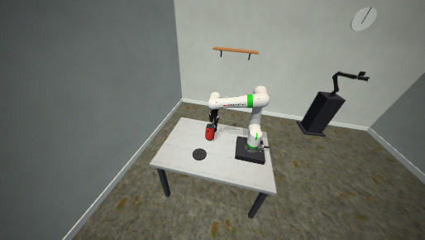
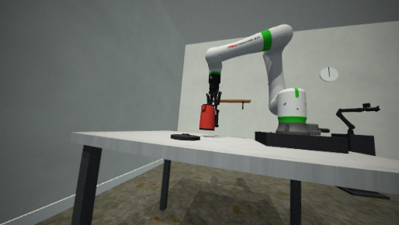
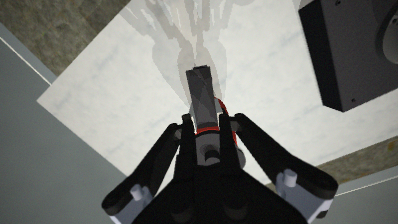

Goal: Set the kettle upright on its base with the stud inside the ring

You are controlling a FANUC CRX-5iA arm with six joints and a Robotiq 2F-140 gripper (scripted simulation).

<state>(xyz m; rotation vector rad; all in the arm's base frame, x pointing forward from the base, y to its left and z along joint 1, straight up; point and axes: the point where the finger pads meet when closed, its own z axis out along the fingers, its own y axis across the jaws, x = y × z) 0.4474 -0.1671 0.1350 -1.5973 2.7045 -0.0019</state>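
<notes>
Now: the red kettle 50 mm below my hand, 20 mm to the left of it and 10 mm ahead of it. Round my hand: round black base 290 mm to the left, 180 mm below, 110 mm ahead.
</notes>
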